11 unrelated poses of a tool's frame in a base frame.
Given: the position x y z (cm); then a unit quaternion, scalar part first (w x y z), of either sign.
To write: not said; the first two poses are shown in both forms.
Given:
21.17, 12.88, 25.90, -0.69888, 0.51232, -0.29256, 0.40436
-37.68, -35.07, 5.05, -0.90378, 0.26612, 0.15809, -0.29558
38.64, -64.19, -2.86, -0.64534, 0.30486, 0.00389, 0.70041
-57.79, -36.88, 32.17, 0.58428, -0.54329, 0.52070, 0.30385
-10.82, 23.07, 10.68, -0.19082, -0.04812, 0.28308, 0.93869
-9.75, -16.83, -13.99, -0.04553, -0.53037, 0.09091, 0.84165
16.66, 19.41, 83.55, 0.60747, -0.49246, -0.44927, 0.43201
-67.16, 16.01, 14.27, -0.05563, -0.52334, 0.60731, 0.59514
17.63, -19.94, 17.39, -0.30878, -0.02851, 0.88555, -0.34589
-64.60, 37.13, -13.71, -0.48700, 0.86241, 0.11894, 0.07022
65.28, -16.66, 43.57, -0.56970, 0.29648, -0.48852, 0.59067
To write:
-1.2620, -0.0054, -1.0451, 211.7, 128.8, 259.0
-0.6178, -0.1288, 0.6733, -376.8, -350.7, 50.5
-0.4448, -0.4468, -1.5499, 386.4, -641.9, -28.6
-1.9653, 1.2186, -0.6572, -577.9, -368.8, 321.7
0.5822, -0.0177, -2.7458, -108.2, 230.7, 106.8
0.4462, 1.0854, -2.7616, -97.5, -168.3, -139.9
-1.4585, -0.1206, 1.3442, 166.6, 194.1, 835.5
1.9211, 0.5888, -2.1369, -671.6, 160.1, 142.7
-2.3348, -0.6024, 2.9423, 176.3, -199.4, 173.9
-2.1305, -0.2392, 0.1412, -646.0, 371.3, -137.1
-1.2084, 0.2079, -1.7507, 652.8, -166.6, 435.7

